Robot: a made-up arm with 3 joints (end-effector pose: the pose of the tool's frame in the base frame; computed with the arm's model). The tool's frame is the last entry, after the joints.
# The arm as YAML. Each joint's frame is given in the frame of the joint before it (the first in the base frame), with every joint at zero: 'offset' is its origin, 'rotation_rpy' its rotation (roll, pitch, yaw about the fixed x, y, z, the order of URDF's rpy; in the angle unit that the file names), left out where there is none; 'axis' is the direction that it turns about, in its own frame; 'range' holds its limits. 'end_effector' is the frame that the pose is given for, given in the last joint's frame.
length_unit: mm
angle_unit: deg
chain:
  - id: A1
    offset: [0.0, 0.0, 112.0]
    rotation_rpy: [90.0, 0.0, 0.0]
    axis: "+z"
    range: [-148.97, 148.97]
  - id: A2
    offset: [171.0, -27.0, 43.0]
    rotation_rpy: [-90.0, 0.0, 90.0]
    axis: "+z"
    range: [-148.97, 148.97]
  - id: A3
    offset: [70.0, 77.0, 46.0]
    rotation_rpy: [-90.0, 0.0, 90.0]
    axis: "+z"
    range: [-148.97, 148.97]
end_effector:
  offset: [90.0, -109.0, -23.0]
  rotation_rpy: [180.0, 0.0, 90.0]
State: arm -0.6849 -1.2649 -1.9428
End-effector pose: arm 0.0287 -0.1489 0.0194 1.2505 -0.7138 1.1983
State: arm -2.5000 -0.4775 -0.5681
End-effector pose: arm 0.0714 -0.0021 0.0419 0.8519 2.2311 -0.3345
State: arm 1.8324 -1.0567 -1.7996
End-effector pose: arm 0.0075 -0.1484 0.1783 -1.0768 -2.0754 2.0570
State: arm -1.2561 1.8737 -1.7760
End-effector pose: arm 0.0099 0.0601 0.0531 0.4266 -2.1893 -2.0238
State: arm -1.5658 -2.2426 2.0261
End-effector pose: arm 0.0223 -0.2000 -0.1417 -0.1993 -1.8009 1.5288
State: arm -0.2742 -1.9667 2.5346
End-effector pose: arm 0.2552 -0.1540 0.0374 0.5285 2.4570 -1.6934
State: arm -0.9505 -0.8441 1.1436
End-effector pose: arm 0.2522 0.0293 0.0934 0.1879 1.2808 -1.3941
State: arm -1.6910 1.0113 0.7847
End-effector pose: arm -0.1743 0.1514 0.0208 -1.2310 1.0844 0.2542
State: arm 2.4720 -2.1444 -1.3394
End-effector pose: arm 0.0428 -0.1165 0.1860 0.1374 1.3541 -1.8992
